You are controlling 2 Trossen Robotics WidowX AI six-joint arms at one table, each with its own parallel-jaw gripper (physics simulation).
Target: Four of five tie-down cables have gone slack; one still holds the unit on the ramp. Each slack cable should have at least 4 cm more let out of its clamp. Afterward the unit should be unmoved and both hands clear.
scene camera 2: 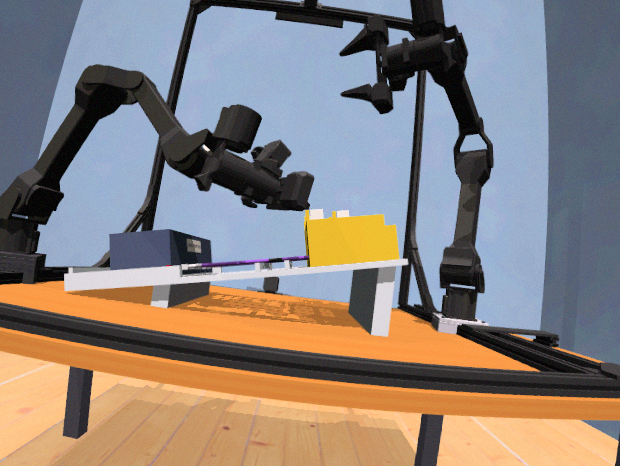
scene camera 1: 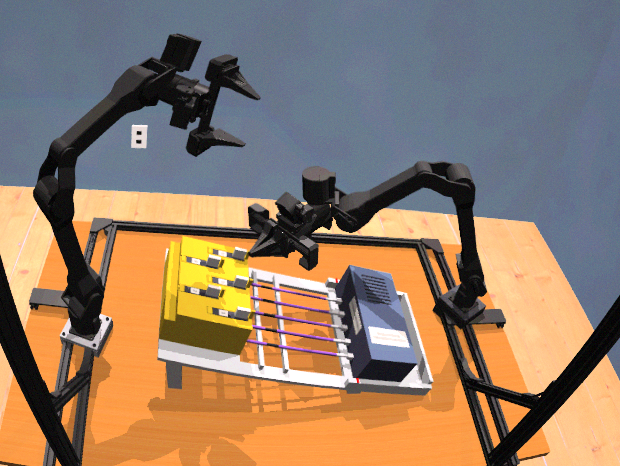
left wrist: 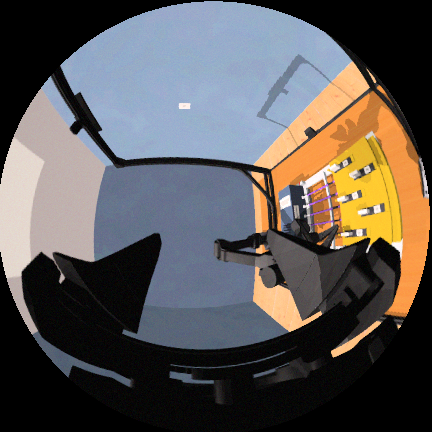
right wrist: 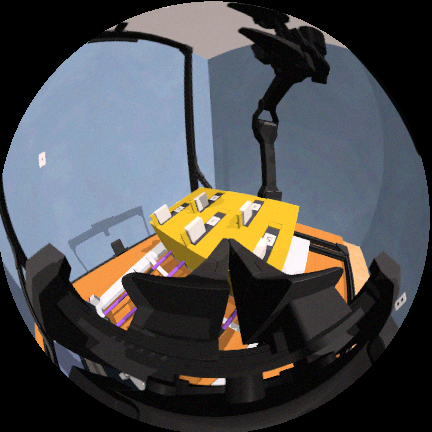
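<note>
A yellow clamp block sits at the raised end of a white ramp. Several clamps on its top have pale levers, which stand up in the right wrist view. Purple cables run from the block to the dark blue unit at the ramp's low end. My right gripper is shut and empty, its tips close to the lever of the clamp marked 5; contact cannot be told. My left gripper is open and empty, high above the block.
The ramp stands on supports on the orange table, inside a black rail frame. Dark uprights rise at both near corners in scene camera 1. My right forearm reaches in above the unit's side of the ramp.
</note>
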